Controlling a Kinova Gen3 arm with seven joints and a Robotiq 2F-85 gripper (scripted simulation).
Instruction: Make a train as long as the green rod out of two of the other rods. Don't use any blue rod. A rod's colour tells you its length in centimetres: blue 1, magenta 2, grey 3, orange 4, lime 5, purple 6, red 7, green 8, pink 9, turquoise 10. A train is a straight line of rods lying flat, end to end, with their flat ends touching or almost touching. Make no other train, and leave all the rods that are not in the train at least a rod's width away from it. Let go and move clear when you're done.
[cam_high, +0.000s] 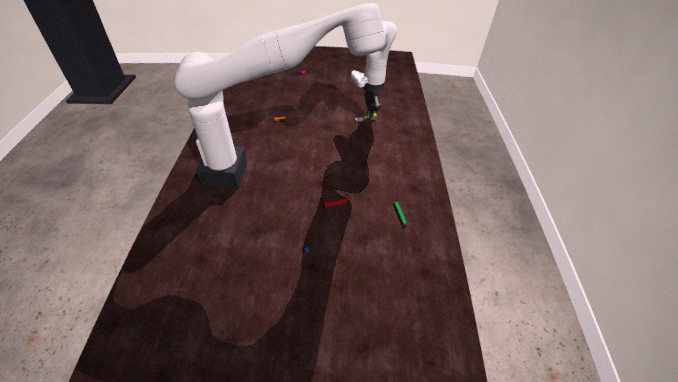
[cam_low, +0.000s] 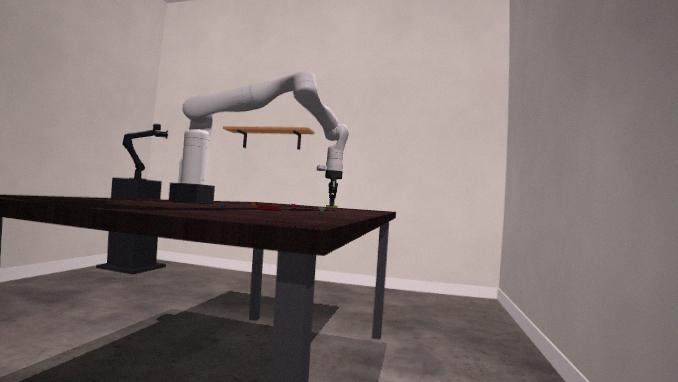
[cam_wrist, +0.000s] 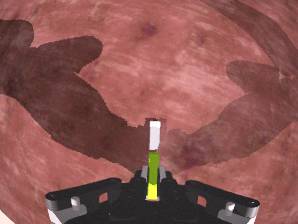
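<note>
Now: the lime rod 10 mm below my hand. Round my hand: magenta rod (330 mm to the left, 300 mm behind, 30 mm below); orange rod (340 mm behind, 40 mm to the right, 30 mm below); grey rod (40 mm behind, 30 mm below, 10 mm to the right).
</note>
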